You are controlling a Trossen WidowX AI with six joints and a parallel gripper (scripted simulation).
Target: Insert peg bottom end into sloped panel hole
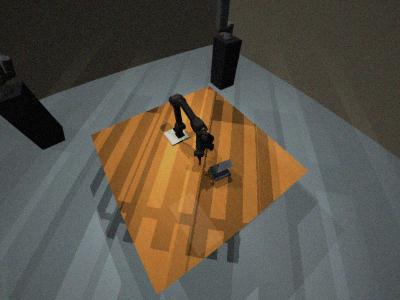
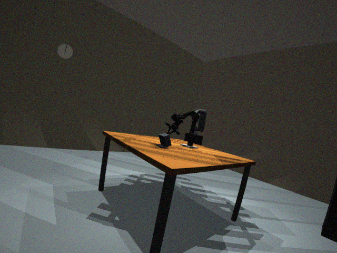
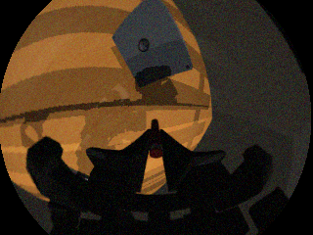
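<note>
Right now the grey sloped panel is 11 cm ahead of my gripper tip, 10 cm to the left of it and 4 cm below it. Round my gripper tip: dark red peg (1 cm behind, 1 cm above).
</note>
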